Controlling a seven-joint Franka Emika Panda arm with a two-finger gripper.
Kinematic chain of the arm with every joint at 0, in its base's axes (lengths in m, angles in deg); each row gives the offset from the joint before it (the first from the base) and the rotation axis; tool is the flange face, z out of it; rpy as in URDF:
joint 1: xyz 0 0 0.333 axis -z
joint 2: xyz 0 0 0 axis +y
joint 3: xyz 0 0 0.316 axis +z
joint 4: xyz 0.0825 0 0 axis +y
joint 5: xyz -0.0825 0 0.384 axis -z
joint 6: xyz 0 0 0 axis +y
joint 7: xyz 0.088 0 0 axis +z
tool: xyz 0 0 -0.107 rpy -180 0 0
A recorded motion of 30 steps. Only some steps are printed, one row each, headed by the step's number.
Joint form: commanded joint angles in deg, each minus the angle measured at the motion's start. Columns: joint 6, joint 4, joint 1, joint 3, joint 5, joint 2, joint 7.
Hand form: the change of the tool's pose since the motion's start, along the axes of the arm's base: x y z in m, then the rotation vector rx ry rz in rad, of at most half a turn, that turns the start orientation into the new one. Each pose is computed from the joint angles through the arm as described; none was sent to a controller.
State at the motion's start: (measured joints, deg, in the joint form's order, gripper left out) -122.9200 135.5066 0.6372 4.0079 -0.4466 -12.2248 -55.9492
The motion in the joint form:
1: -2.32 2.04 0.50 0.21 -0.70 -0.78 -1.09
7: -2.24 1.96 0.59 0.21 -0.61 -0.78 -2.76
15: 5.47 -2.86 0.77 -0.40 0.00 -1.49 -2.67
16: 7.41 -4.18 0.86 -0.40 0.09 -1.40 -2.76
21: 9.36 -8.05 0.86 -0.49 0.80 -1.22 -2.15
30: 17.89 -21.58 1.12 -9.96 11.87 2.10 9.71
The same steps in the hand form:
1: -0.0055 -0.0024 -0.0063 0.0091 -0.0181 -0.0314
7: -0.0053 -0.0031 -0.0058 0.0079 -0.0183 -0.0612
15: -0.0004 -0.0092 0.0268 -0.0014 0.0191 -0.0669
16: 0.0011 -0.0098 0.0338 -0.0035 0.0314 -0.0692
21: 0.0115 -0.0106 0.0610 -0.0119 0.0005 -0.0544
30: 0.0355 -0.1153 0.1330 -0.1673 -0.0051 0.0337

